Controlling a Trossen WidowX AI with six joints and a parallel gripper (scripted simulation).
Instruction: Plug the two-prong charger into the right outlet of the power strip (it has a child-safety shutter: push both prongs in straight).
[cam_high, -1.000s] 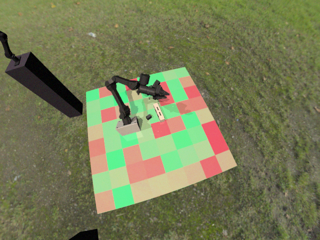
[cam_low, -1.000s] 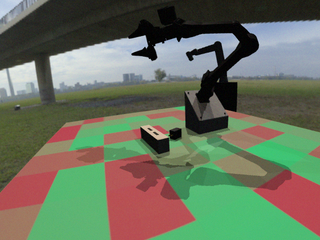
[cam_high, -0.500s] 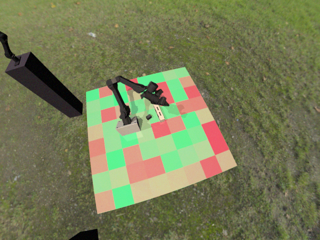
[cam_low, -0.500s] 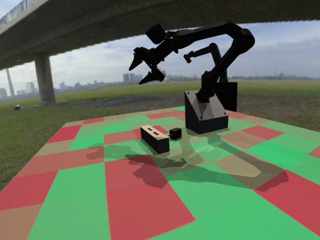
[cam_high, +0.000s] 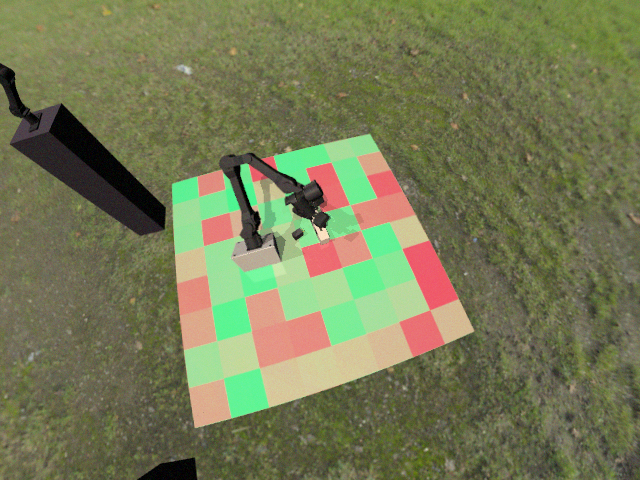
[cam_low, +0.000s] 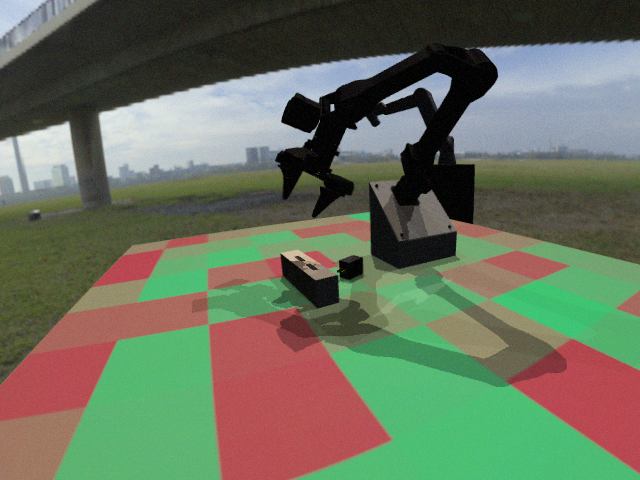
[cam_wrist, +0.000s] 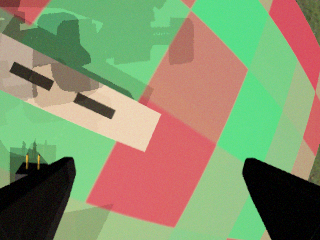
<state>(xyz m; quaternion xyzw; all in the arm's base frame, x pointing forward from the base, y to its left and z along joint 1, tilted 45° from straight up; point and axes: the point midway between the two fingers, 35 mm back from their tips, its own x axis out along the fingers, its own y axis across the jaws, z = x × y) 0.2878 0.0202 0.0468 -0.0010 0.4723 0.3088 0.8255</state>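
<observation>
Right now my gripper tip is 140 mm above the charger, 90 mm past it and 50 mm to the right of it.
</observation>
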